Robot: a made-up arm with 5 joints.
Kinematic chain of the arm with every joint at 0, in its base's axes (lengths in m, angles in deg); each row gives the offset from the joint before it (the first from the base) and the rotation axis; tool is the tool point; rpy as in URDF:
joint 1: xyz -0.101 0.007 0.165 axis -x
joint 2: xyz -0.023 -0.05 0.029 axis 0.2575 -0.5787 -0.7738
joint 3: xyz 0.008 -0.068 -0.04 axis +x
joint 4: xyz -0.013 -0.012 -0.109 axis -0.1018 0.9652 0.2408
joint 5: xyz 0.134 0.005 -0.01 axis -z
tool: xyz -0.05 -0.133 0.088 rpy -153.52 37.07 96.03
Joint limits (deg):
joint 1: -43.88..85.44
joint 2: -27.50..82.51
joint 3: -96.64..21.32
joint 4: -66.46..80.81
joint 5: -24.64..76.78
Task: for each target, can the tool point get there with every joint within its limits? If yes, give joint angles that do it. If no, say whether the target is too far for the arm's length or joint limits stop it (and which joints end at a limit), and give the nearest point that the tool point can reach.
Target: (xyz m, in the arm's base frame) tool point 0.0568 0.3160 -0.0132
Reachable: no: joint limits stop it (at a limit: joint 1, joint 3, joint 4, joint 5) | nearest point 0.0009 0.1176 -0.1168 | short by 0.231 m
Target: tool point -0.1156 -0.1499 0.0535
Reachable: yes | joints -28.79 -1.87 -15.35 3.41 44.12
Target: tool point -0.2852 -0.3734 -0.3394
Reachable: no: too far | nearest point -0.2084 -0.2286 -0.1474 | short by 0.252 m
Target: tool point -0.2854 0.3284 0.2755
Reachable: no: joint limits stop it (at a limit: joint 1, joint 4, joint 5) | nearest point -0.2001 0.1529 0.2781 | short by 0.195 m
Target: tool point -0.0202 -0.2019 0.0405
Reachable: yes | joints -12.84 -3.74 -0.97 28.20 10.50
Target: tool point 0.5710 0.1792 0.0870
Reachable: no: too far | nearest point 0.1198 0.0779 0.2988 | short by 0.509 m
